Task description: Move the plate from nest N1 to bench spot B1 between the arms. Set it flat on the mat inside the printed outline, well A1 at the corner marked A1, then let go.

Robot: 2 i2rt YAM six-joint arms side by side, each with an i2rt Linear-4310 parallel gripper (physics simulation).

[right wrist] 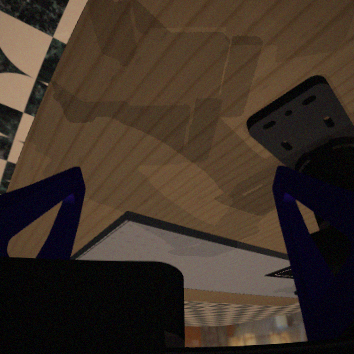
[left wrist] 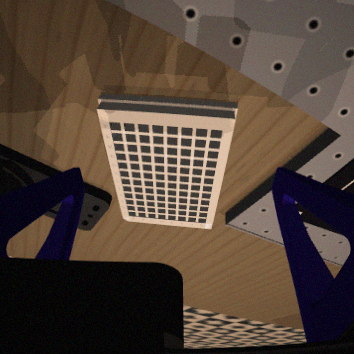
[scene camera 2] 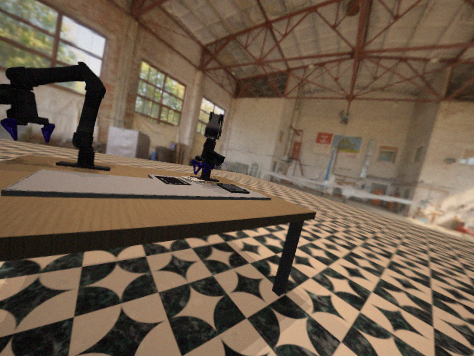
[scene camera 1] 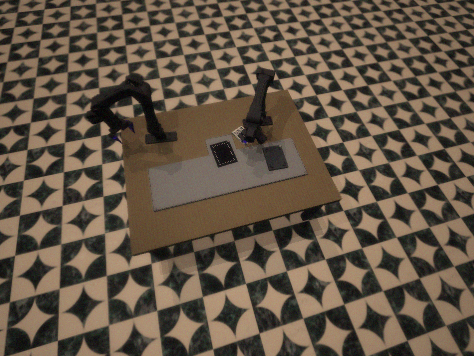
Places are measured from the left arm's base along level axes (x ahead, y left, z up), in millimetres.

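Where they show: left gripper, fingertip midpoint: (left wrist: 177,177) (scene camera 2: 200,173); right gripper, fingertip midpoint: (right wrist: 178,176) (scene camera 2: 32,141) (scene camera 1: 128,138); left arm's base, link origin: (left wrist: 4,169) (scene camera 2: 204,179); right arm's base, link origin: (right wrist: 325,152) (scene camera 2: 85,167) (scene camera 1: 161,138).
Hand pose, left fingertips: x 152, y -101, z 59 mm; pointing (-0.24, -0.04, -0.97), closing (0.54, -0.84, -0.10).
Each offset is from my left fingertips to the top centre of the thing. "spot": to the spot under its first point. Level surfaces: height alone.
The white plate {55 mm back, 19 mm right, 44 mm down} (scene camera 1: 239,132) (left wrist: 167,172) lies on the wooden table top beside the grey perforated board, its grid of wells facing up. My left gripper (scene camera 2: 202,169) (left wrist: 177,177) is open above the plate, with its fingers apart on either side of it in the left wrist view and nothing held. The black mat {44 mm down} (scene camera 1: 223,153) (scene camera 2: 172,180) with a white printed outline lies on the board's protruding part; the A1 mark is too small to read. My right gripper (scene camera 1: 125,134) (scene camera 2: 30,140) (right wrist: 178,176) is open and empty, raised over the table's far left side.
The long grey board {46 mm down} (scene camera 1: 190,187) (scene camera 2: 100,186) (right wrist: 200,265) lies across the table {59 mm down} (scene camera 1: 225,217). A dark grey rectangular pad {spot: 158 mm ahead, 145 mm left, 34 mm down} (scene camera 1: 275,158) (scene camera 2: 233,188) lies at its right end. The left arm's base plate (left wrist: 92,207) is close to the white plate.
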